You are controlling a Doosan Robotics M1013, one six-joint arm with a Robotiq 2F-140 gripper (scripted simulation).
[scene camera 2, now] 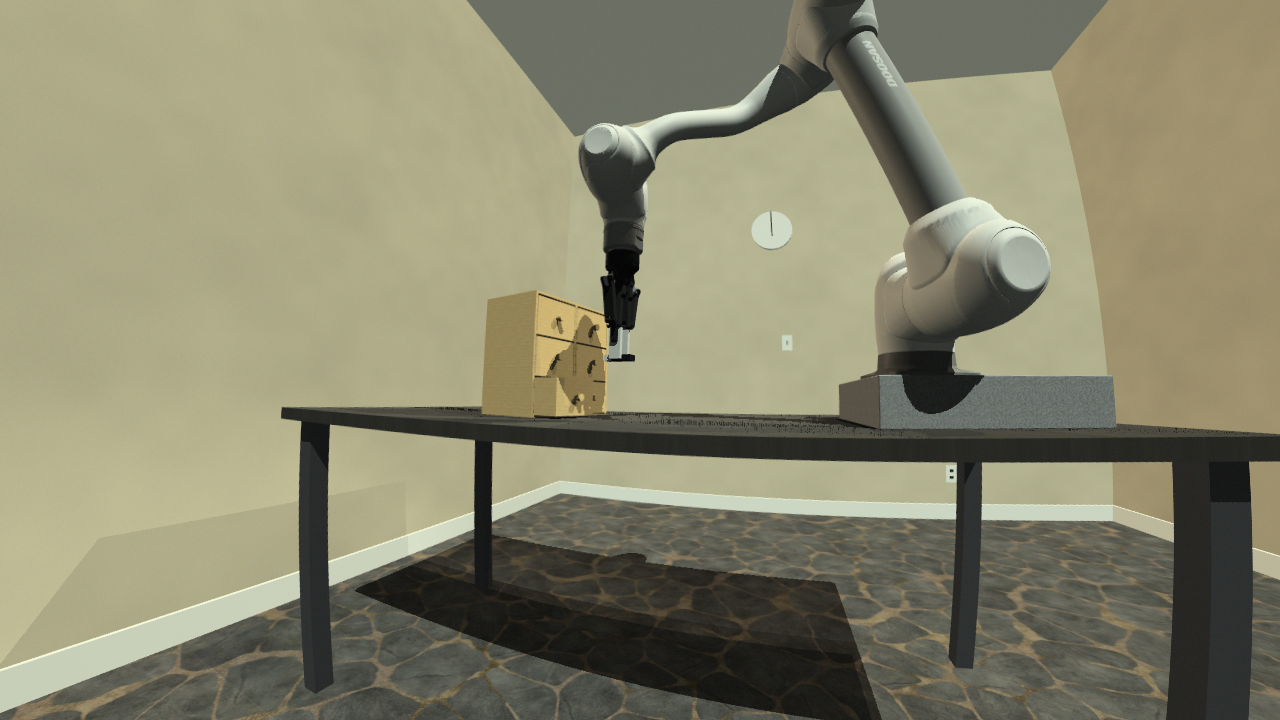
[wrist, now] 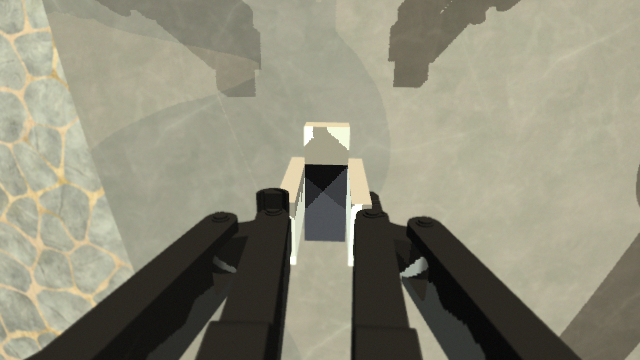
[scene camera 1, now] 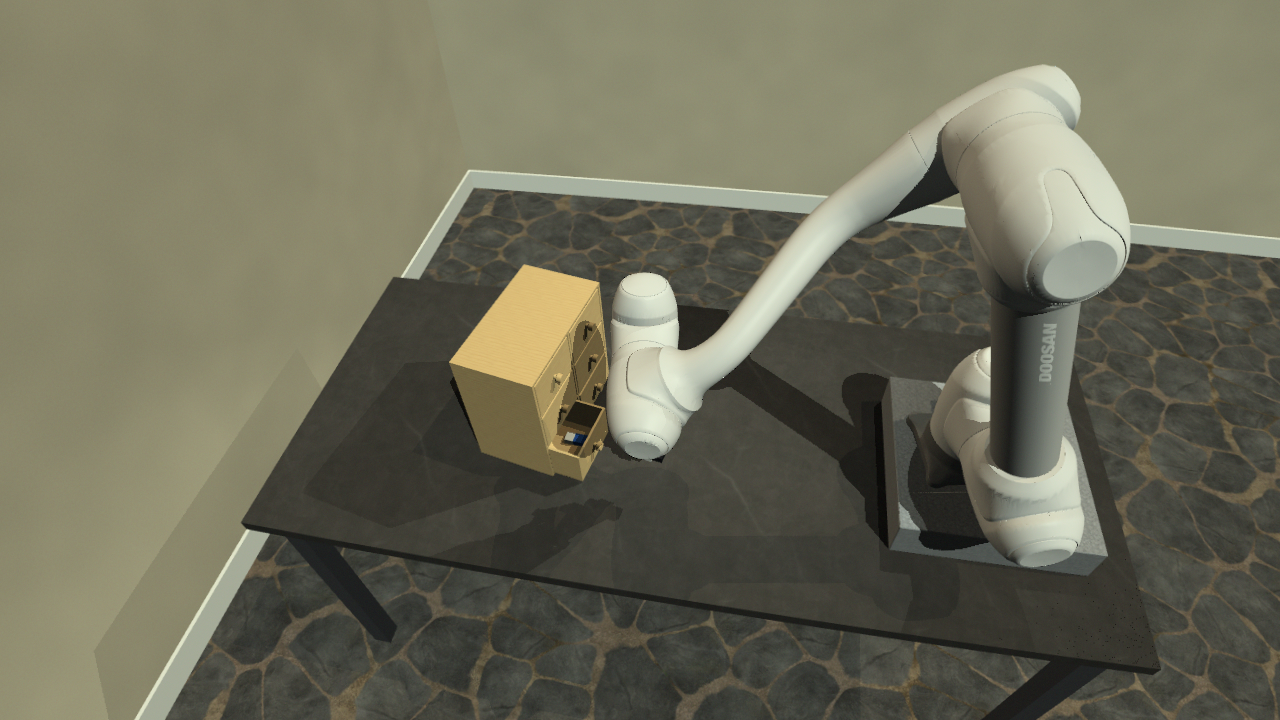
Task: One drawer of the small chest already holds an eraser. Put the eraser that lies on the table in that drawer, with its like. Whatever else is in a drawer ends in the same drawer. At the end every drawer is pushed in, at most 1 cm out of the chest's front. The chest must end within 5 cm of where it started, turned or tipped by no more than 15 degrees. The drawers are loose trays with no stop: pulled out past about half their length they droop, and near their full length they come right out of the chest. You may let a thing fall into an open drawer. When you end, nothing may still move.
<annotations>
small wooden chest: scene camera 2; scene camera 1; not seen in the wrist view (out of frame)
same spot on small wooden chest: (scene camera 2: pixel 510 339) = (scene camera 1: pixel 504 412)
</annotations>
